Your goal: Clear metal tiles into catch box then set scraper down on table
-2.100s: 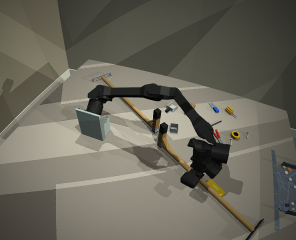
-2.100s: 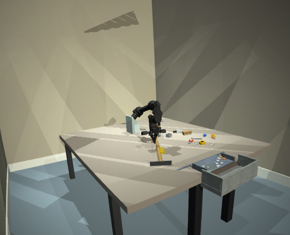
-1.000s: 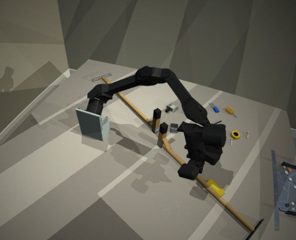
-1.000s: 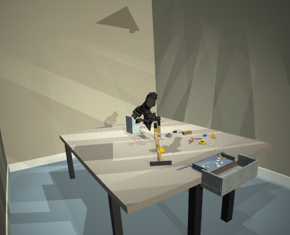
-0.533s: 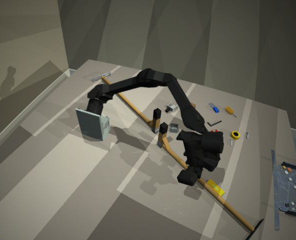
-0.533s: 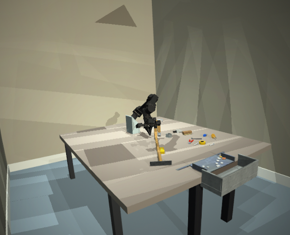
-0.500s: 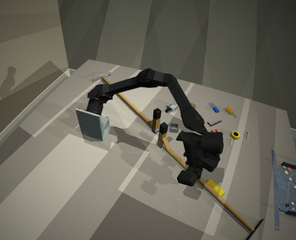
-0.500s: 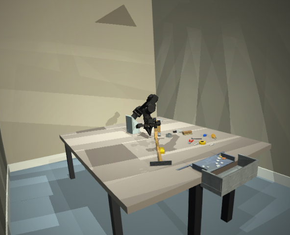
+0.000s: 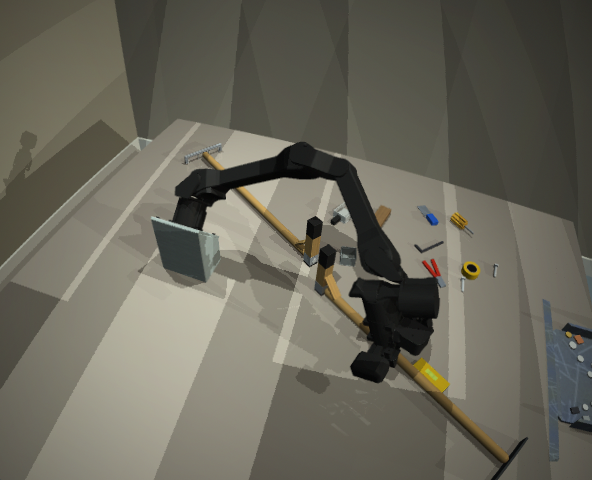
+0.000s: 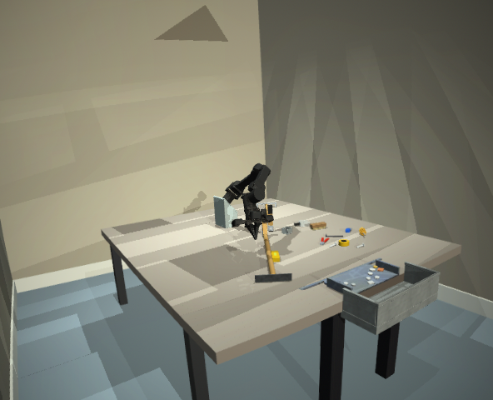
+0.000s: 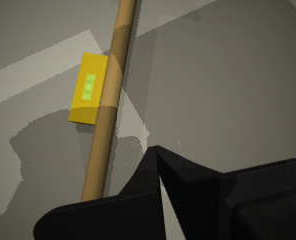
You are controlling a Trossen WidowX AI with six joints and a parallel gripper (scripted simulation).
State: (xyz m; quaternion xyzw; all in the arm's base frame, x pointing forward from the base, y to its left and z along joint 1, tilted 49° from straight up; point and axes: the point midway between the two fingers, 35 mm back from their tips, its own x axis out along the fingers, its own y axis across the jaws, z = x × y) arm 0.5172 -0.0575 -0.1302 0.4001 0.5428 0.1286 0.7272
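Right now my gripper tip is 4 cm to the right of the long scraper, 4 cm short of it and 1 cm above it. Round my gripper tip: yellow tape roll 39 cm to the left, 17 cm ahead, 6 cm below; then small grey box 31 cm to the left, 17 cm behind, 6 cm below; then yellow spirit level 10 cm ahead, 6 cm below, 4 cm to the left.
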